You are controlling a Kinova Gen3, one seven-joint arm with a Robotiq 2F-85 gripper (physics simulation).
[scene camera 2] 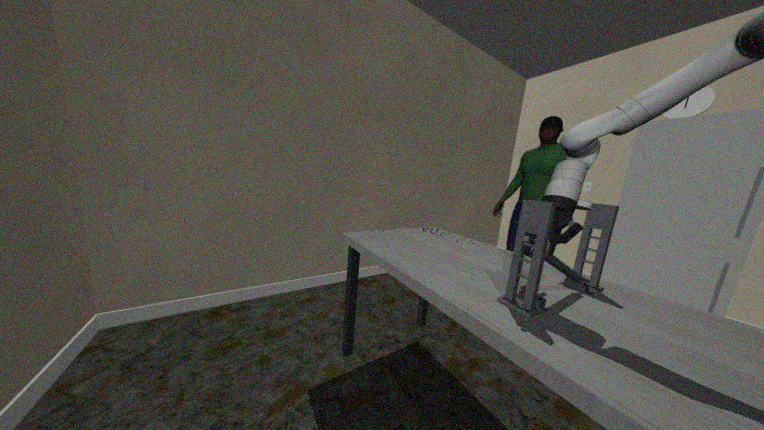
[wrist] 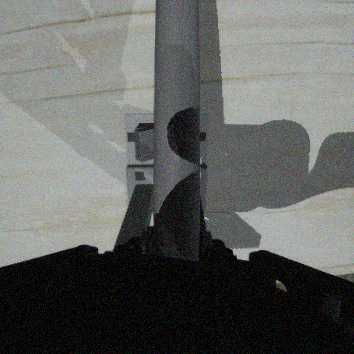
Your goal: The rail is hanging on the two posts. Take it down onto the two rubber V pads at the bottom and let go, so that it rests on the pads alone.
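Frame: origin at the arm's base, x back, y right, z up, level; metres.
Seen in the pictures: gripper, fingertip midpoint: (wrist: pixel 176 246).
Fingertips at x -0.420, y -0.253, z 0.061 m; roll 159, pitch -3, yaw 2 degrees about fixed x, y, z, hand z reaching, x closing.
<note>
Offsets run from my fingertips to a thing's top centre. "spot": to the spot under its first point. Level surfaces: height alone.
Two grey posts with rungs @[spot: dz +0.105, dx -0.004, dy -0.041 m] (scene camera 2: pixel 536 216) @[spot: dz +0.101, dx -0.013, dy +0.358 m] (scene camera 2: pixel 604 217) stand upright on the table. My gripper (scene camera 2: pixel 561 240) (wrist: pixel 176 246) is between them, shut on the rail, with one dark finger on each side of it. The grey round rail @[spot: dz -0.016, dx -0.003, dy +0.092 m] (wrist: pixel 177 85) runs from the top of the wrist view down into the fingers; dark shadows fall across it. In the scene view the rail is partly hidden and hard to make out. Beneath it in the wrist view, a small block @[spot: dz -0.115, dx -0.032, dy +0.030 m] (wrist: pixel 144 145) shows on a post's base. The rubber V pads are too dark and small to tell.
The light wooden table @[dz -0.155 m] (scene camera 2: pixel 427 256) carries both posts, and its long front edge runs near the closer post. Broad shadows lie on its top. A person in a green shirt (scene camera 2: pixel 536 168) stands behind it. A dark mat (scene camera 2: pixel 395 395) lies on the floor.
</note>
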